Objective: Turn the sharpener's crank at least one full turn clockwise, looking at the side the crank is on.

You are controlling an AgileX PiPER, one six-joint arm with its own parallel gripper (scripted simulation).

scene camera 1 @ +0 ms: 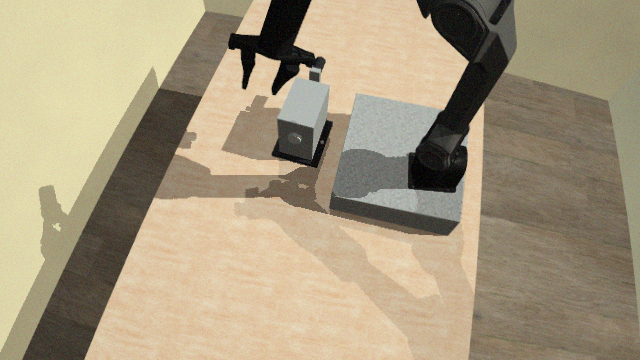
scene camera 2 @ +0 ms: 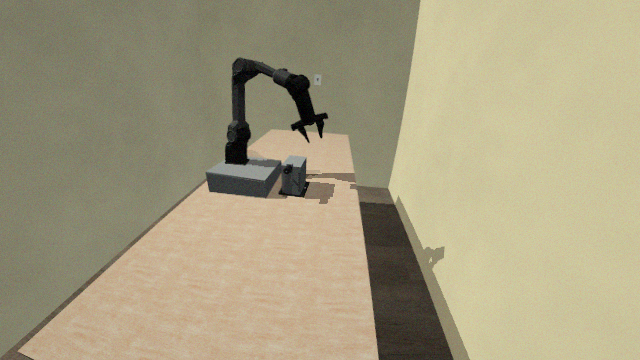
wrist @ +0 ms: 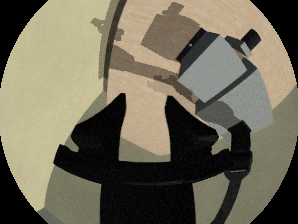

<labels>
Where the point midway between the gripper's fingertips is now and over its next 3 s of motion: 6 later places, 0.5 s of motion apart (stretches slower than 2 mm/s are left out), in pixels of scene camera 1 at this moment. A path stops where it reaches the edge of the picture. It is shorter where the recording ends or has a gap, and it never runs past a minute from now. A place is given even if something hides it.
My gripper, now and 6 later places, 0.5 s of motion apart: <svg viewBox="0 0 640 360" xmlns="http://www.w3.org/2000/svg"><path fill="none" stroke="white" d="M258 88L281 66L305 47L328 36L325 47L323 51L321 56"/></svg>
</labels>
